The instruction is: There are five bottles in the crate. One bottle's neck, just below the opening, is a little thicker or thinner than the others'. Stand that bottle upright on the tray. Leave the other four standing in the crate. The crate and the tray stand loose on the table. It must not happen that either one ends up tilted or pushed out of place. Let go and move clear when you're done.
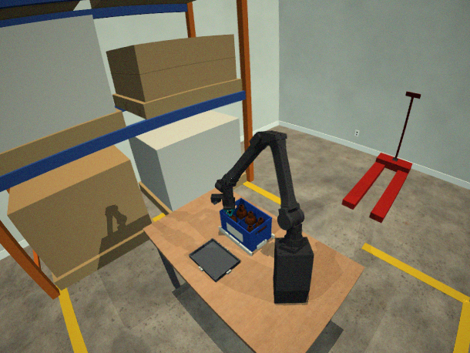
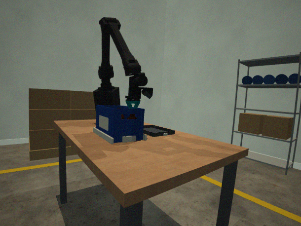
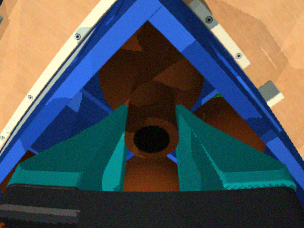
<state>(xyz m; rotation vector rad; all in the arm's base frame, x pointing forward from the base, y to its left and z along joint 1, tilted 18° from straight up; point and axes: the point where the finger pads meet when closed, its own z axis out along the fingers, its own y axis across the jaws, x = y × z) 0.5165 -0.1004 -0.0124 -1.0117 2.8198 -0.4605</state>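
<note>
Right now the bottle is 6 cm below my hand. Also, from my hand: crate: 9 cm behind, 3 cm to the right, 7 cm below; then dark tray: 8 cm behind, 25 cm to the left, 14 cm below.
</note>
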